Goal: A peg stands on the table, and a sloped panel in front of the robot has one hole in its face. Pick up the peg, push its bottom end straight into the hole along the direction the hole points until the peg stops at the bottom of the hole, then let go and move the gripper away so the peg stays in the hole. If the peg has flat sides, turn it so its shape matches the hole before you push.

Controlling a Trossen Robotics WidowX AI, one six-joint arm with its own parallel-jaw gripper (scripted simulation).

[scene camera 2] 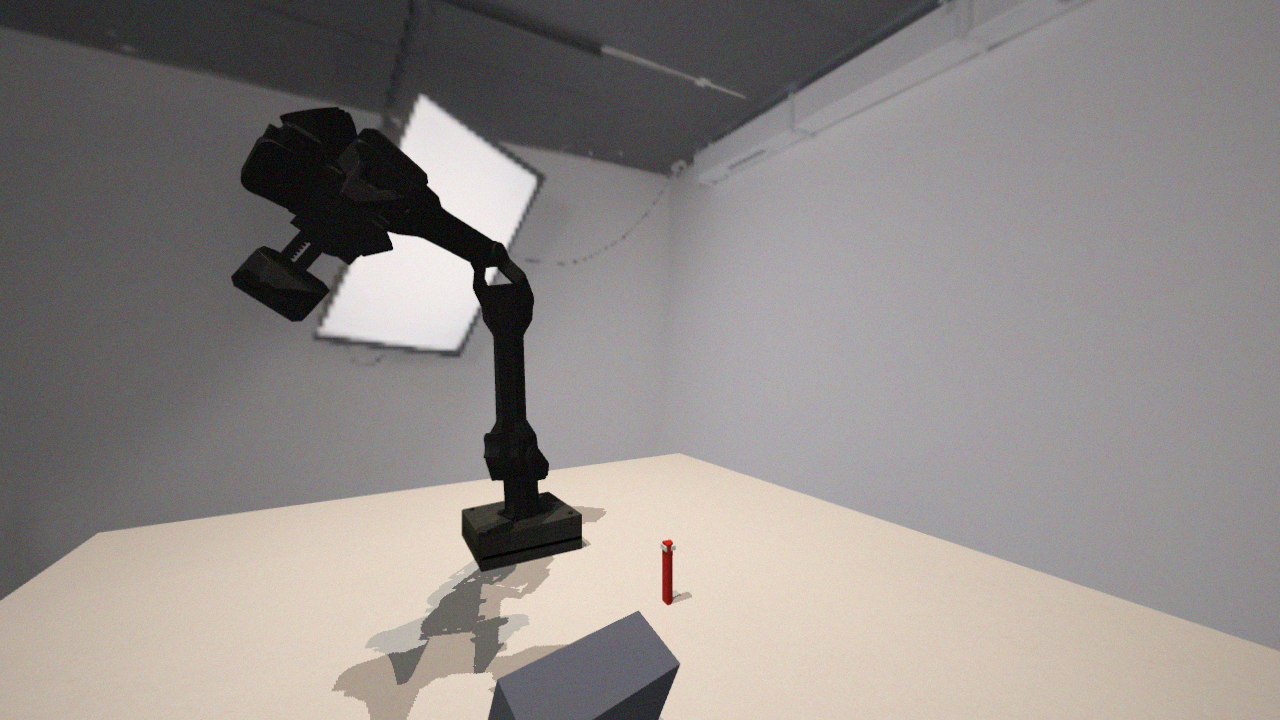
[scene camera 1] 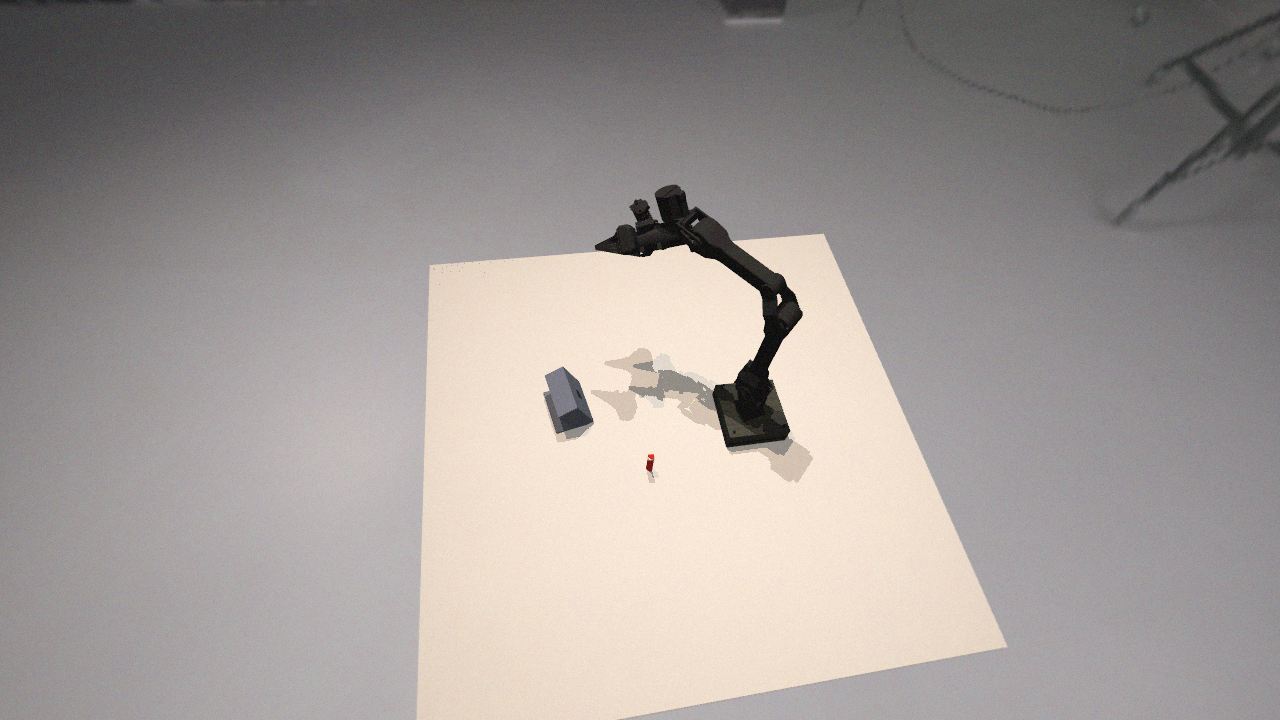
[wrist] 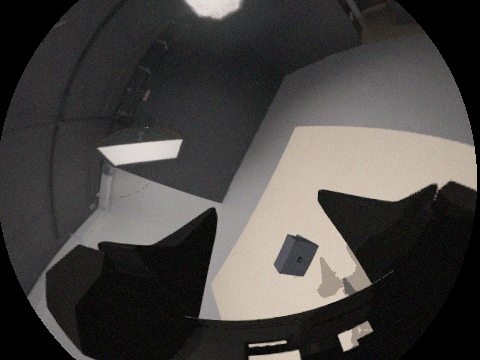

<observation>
My gripper (scene camera 2: 307, 242) is open, with nothing in its grasp. Also in view: a red peg (scene camera 2: 667, 546) and a grey sloped panel (scene camera 1: 562, 385).
My gripper is seen too in scene camera 1 (scene camera 1: 601, 248) and in the wrist view (wrist: 268, 204). The grey sloped panel is seen too in the wrist view (wrist: 293, 247). The wrist view does not show the red peg, which is hidden by my gripper.
</observation>
